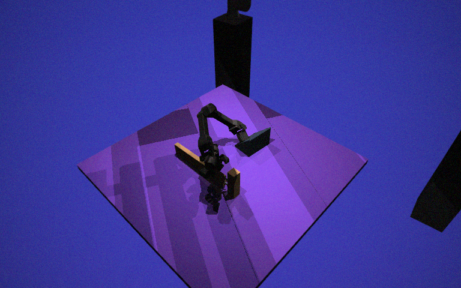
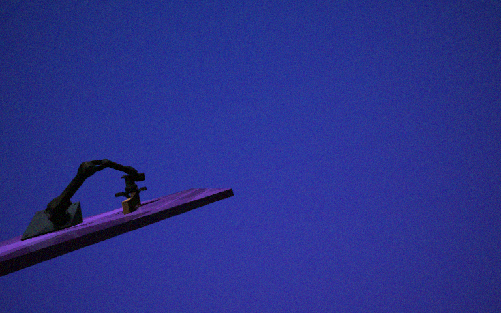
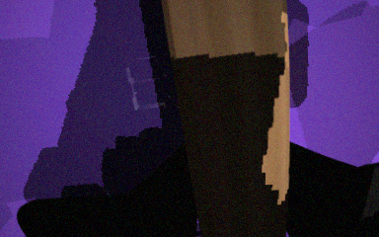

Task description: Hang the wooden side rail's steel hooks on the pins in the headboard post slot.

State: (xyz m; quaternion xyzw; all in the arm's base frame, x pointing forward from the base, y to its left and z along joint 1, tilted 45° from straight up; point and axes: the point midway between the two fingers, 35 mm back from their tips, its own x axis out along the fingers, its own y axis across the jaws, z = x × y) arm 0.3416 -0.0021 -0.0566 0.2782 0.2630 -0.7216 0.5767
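The wooden headboard post lies 15 cm to the left of my gripper tip, 4 cm above it and 1 cm ahead of it.
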